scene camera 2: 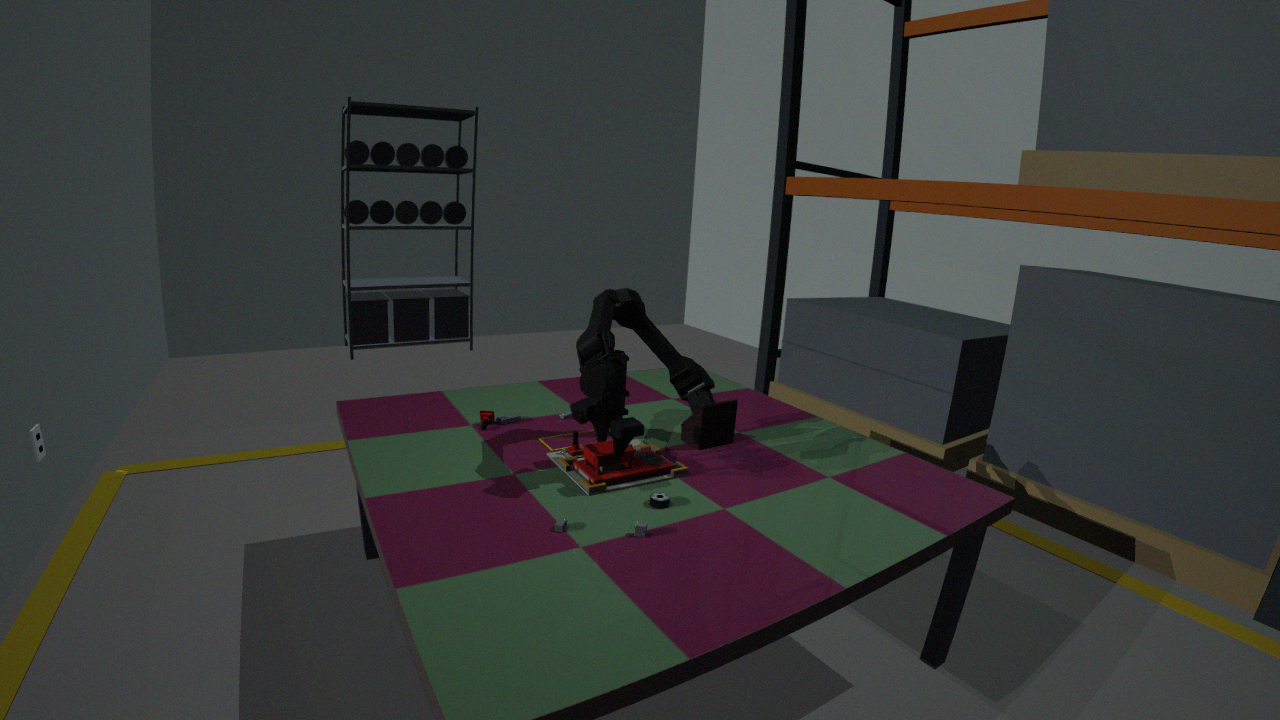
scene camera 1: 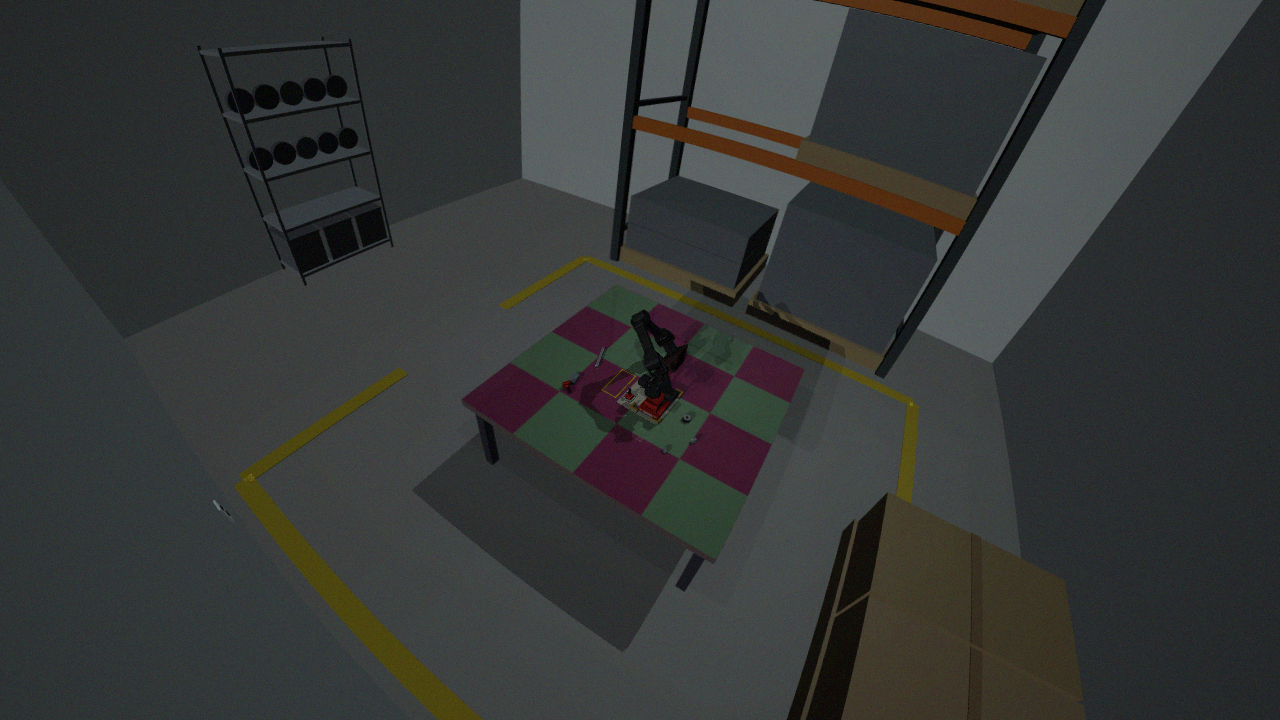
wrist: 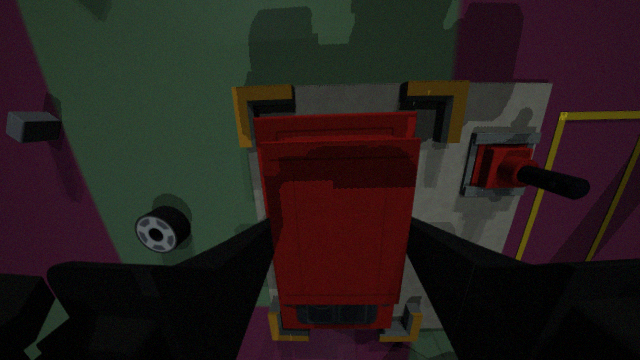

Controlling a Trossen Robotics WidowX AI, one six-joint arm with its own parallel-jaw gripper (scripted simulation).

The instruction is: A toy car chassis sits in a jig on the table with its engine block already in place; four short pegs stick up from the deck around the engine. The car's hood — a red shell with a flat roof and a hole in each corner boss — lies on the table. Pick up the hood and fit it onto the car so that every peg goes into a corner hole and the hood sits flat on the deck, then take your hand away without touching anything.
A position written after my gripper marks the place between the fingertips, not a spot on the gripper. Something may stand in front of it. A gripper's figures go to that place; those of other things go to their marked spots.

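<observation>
Red hood (wrist: 340, 207) at 9 cm from the lens; its spot and that of the jig (wrist: 453, 117) are 10 cm apart. My gripper (wrist: 338, 222) is 11 cm from the lens. For the jig, 16 cm from the lens.
</observation>
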